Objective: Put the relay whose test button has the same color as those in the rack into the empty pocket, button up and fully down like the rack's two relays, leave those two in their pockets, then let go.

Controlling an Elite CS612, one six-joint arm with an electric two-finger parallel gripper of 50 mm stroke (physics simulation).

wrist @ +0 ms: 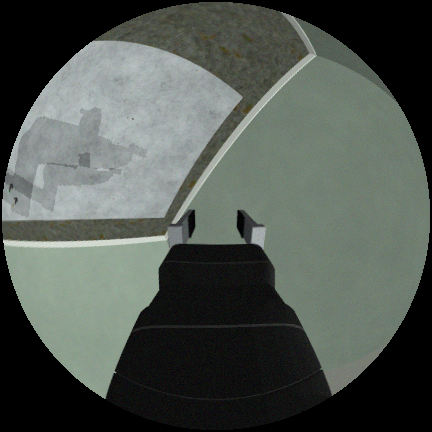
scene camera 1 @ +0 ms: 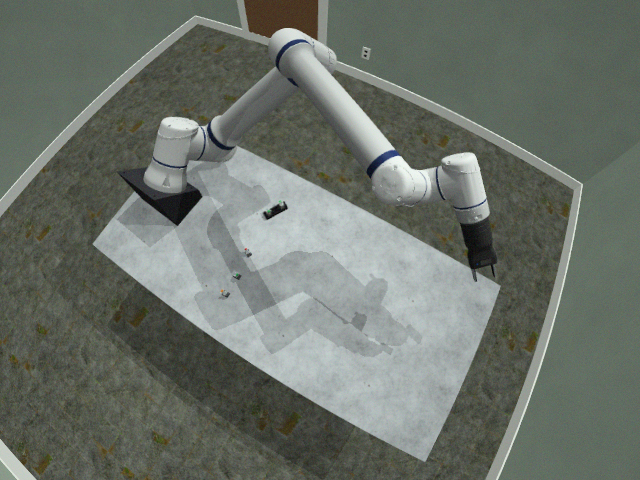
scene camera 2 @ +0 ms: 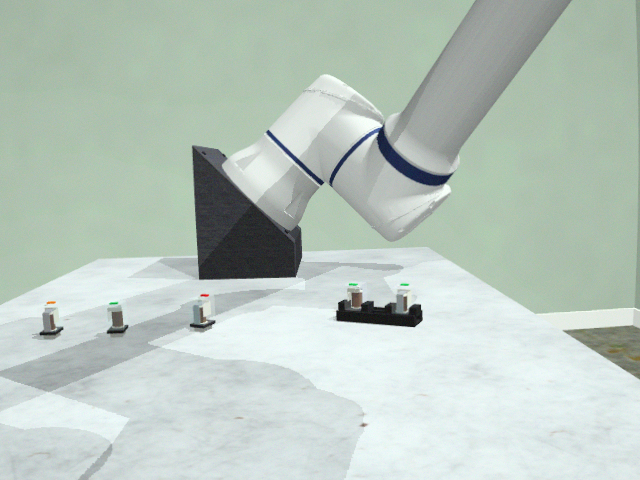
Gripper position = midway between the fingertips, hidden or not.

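There's an orange-button relay (scene camera 2: 50, 321) and a black rack (scene camera 2: 369, 314), and there's a red-button relay (scene camera 2: 202, 307) as well, though in the wrist view the red-button relay is out of frame. My gripper (scene camera 1: 484, 277) can be seen, and it's also in the wrist view (wrist: 215, 218).
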